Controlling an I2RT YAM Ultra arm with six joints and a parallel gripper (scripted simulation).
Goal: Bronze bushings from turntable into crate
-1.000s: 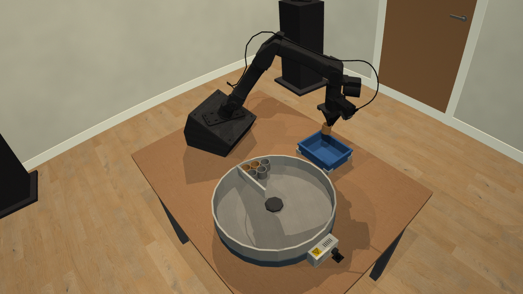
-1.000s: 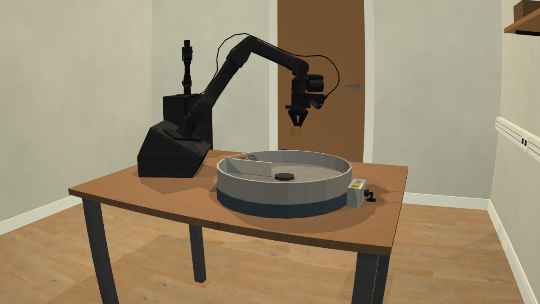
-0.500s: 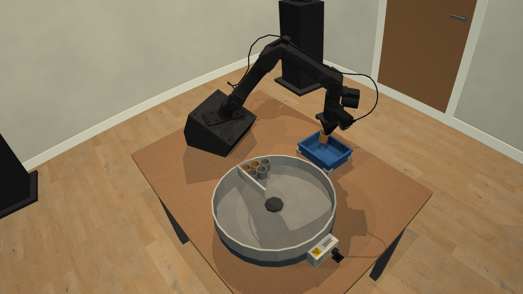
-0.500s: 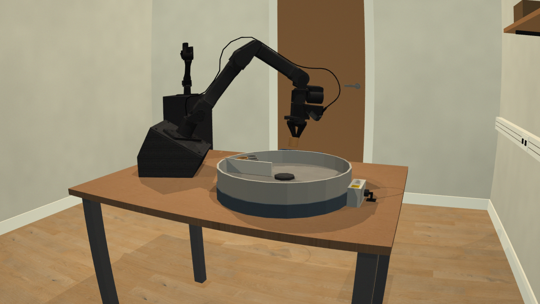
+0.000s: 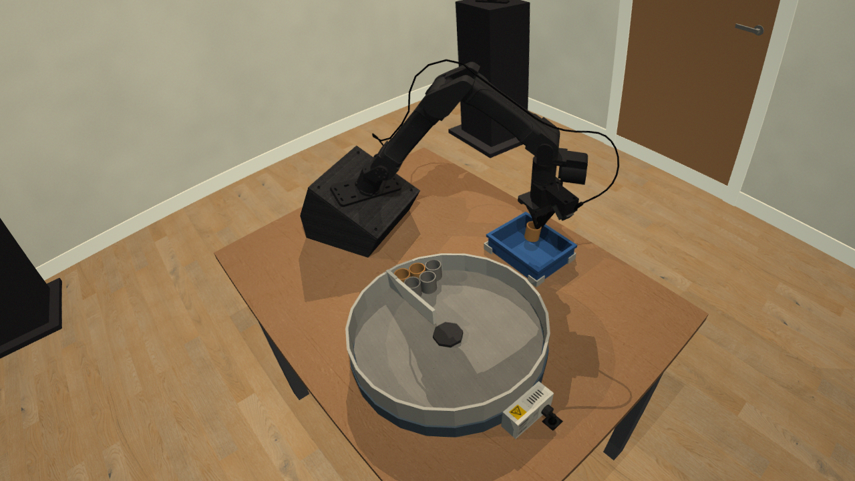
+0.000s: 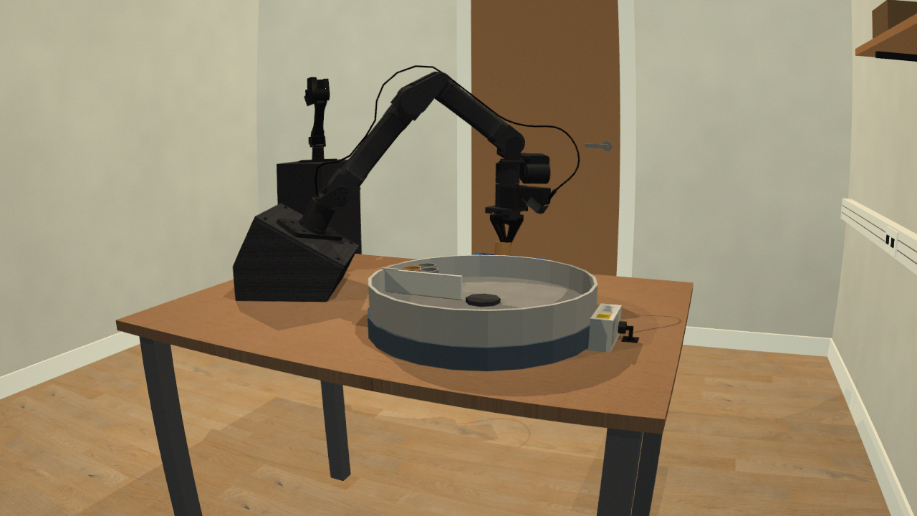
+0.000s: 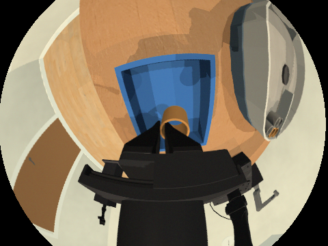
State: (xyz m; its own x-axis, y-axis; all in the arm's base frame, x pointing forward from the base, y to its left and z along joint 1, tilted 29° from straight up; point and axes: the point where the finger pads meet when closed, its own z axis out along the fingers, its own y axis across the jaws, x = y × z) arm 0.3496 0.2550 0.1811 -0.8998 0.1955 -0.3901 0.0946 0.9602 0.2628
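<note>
Right now the blue crate is 2 cm to the right of my hand and 7 cm below it. Round my hand: grey turntable (12 cm ahead, 37 cm to the right, 4 cm below).
</note>
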